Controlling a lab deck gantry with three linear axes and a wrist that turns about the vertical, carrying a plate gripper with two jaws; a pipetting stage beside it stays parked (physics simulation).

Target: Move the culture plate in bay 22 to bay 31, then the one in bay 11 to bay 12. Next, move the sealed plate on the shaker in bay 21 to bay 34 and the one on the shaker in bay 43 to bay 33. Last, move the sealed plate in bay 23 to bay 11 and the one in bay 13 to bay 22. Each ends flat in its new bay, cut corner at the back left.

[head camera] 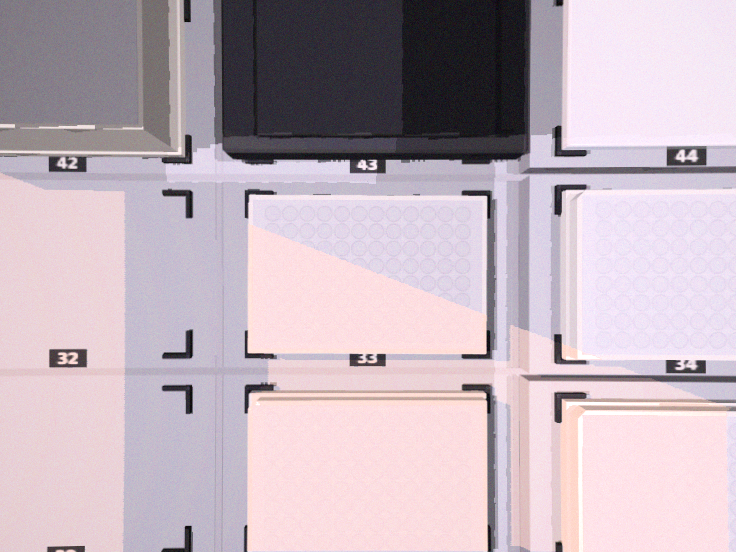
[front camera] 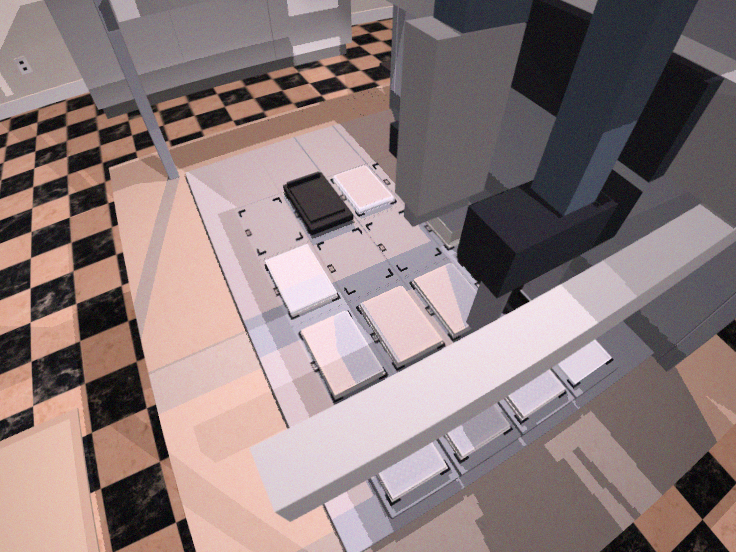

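Pixels of known places: robot's base, origin of its link: (front camera: 240, 213).
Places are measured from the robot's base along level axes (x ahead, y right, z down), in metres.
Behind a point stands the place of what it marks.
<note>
My gripper (front camera: 493, 308) {y -0.212, x 0.522, z -0.160 m} hangs over the right of the deck, one jaw showing beside bay 33; it is open and empty, its other jaw mostly hidden. A sealed plate (front camera: 445, 294) {y -0.246, x 0.384, z -0.014 m} (head camera: 367, 273) {y -0.257, x 0.392, z -0.014 m} lies flat in bay 33, and another (front camera: 402, 325) {y -0.149, x 0.400, z -0.014 m} (head camera: 367, 475) {y -0.153, x 0.392, z -0.014 m} in bay 23. The plate in bay 34 (front camera: 535, 393) {y -0.253, x 0.600, z -0.029 m} (head camera: 659, 273) {y -0.257, x 0.533, z -0.029 m} lies flat. The bay 13 plate (front camera: 332, 350) {y -0.030, x 0.387, z -0.014 m} is in the front view, as are the culture plates in bay 12 (front camera: 301, 279) {y -0.042, x 0.237, z -0.016 m} and bay 31 (front camera: 363, 188) {y -0.254, x 0.074, z -0.014 m}. The bay 21 shaker (front camera: 318, 202) {y -0.148, x 0.077, z -0.024 m} and bay 43 shaker (head camera: 332, 71) {y -0.358, x 0.374, z -0.024 m} are bare. Bays 11 and 22 are empty.
A grey box (head camera: 71, 65) {y -0.350, x 0.259, z -0.042 m} stands in bay 42. A white plate (front camera: 585, 361) {y -0.363, x 0.601, z -0.022 m} (head camera: 653, 71) {y -0.358, x 0.534, z -0.022 m} is in bay 44, and another (head camera: 653, 481) {y -0.157, x 0.530, z -0.029 m} in bay 24. A pale beam (front camera: 416, 398) {y 0.009, x 0.622, z -0.400 m} crosses the front view. The parked pipetting stage (front camera: 451, 118) stands behind the deck.
</note>
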